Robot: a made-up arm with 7 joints.
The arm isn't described. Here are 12 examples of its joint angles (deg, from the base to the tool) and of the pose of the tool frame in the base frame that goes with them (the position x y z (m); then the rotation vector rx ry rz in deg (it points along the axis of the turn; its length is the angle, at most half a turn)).
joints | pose
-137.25 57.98 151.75 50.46 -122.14 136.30 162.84 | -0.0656 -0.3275 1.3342 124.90 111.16 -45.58
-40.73 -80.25 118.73 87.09 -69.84 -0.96 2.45 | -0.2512 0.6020 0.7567 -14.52 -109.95 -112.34
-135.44 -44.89 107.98 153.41 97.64 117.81 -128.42 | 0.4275 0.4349 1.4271 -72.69 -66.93 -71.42
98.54 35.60 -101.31 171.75 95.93 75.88 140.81 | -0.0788 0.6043 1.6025 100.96 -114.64 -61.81
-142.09 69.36 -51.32 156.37 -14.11 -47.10 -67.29 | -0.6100 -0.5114 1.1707 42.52 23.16 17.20
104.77 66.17 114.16 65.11 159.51 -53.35 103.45 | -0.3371 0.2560 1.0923 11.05 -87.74 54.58
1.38 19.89 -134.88 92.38 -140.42 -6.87 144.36 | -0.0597 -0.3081 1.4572 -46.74 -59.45 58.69
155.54 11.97 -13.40 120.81 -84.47 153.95 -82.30 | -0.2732 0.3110 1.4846 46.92 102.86 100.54
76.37 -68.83 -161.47 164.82 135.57 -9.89 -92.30 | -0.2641 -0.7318 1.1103 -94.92 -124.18 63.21
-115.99 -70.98 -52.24 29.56 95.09 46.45 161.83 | -0.2219 0.2225 1.2273 -12.72 -12.27 67.61
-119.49 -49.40 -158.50 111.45 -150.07 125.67 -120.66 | 0.2969 0.6173 1.2339 5.85 83.22 21.79
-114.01 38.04 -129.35 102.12 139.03 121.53 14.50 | -0.4218 -0.2016 1.5984 -104.86 -126.70 54.12
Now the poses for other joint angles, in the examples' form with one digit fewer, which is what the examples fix.
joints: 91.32 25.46 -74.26 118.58 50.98 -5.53 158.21
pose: 0.267 0.420 1.648 -23.9 90.8 110.5
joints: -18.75 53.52 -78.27 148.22 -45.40 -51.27 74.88
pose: 0.657 -0.245 1.279 50.0 -53.7 158.2
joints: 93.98 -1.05 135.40 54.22 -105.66 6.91 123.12
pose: -0.187 -0.269 1.226 -65.4 -94.9 16.2
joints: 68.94 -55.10 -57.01 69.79 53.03 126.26 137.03
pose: 0.103 -0.187 1.417 56.7 -46.1 -66.2
